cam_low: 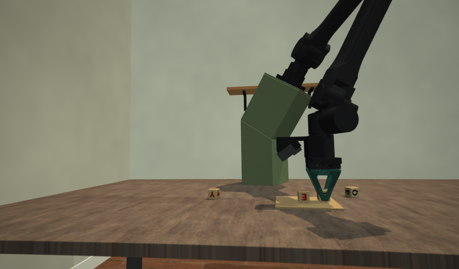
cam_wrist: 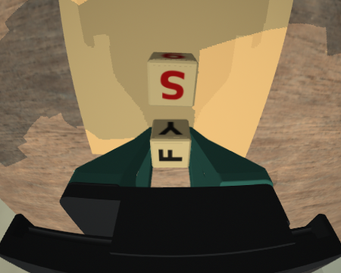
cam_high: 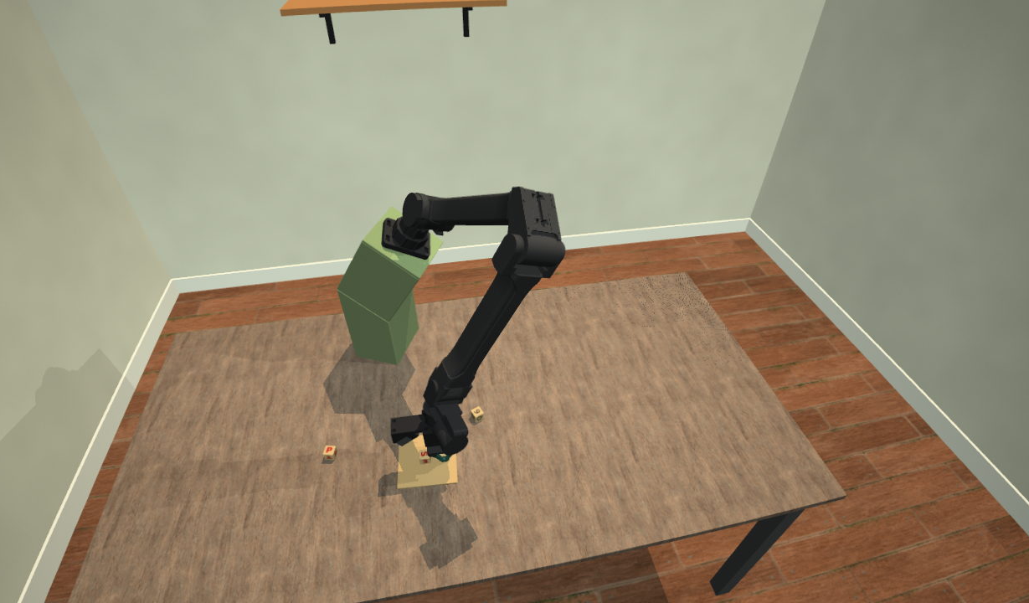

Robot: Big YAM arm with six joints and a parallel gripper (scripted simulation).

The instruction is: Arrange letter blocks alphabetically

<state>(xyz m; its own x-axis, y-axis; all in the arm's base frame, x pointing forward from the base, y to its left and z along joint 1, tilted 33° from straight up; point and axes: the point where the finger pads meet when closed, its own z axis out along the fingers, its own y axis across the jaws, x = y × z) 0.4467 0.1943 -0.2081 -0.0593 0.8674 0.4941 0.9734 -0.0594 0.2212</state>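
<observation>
The tan mat is 40 mm to the right of my hand and 20 mm below it.
</observation>
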